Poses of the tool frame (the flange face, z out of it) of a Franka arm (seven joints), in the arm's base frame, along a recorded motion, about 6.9 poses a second.
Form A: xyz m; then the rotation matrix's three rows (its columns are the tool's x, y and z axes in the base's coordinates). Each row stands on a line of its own.
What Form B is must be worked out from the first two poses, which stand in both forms.
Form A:
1:
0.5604 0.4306 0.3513
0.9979 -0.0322 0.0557
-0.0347 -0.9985 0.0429
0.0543 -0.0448 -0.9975
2:
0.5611 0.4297 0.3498
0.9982 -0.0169 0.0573
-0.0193 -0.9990 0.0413
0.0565 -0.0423 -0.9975
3:
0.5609 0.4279 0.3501
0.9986 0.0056 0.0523
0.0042 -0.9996 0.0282
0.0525 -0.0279 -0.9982
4:
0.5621 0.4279 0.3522
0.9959 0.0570 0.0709
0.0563 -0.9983 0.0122
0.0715 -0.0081 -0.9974
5:
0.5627 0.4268 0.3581
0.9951 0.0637 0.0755
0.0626 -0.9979 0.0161
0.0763 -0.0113 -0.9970
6:
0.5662 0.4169 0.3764
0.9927 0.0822 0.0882
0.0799 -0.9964 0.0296
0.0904 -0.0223 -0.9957
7:
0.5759 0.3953 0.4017
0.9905 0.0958 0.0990
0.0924 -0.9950 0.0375
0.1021 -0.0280 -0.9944
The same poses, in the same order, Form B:
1: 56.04 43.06 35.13 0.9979 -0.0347 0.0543 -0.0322 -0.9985 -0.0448
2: 56.11 42.97 34.98 0.9982 -0.0193 0.0565 -0.0169 -0.9990 -0.0423
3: 56.09 42.79 35.01 0.9986 0.0042 0.0525 0.0056 -0.9996 -0.0279
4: 56.21 42.79 35.22 0.9959 0.0563 0.0715 0.0570 -0.9983 -0.0081
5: 56.27 42.68 35.81 0.9951 0.0626 0.0763 0.0637 -0.9979 -0.0113
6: 56.62 41.69 37.64 0.9927 0.0799 0.0904 0.0822 -0.9964 -0.0223
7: 57.59 39.53 40.17 0.9905 0.0924 0.1021 0.0958 -0.9950 -0.0280
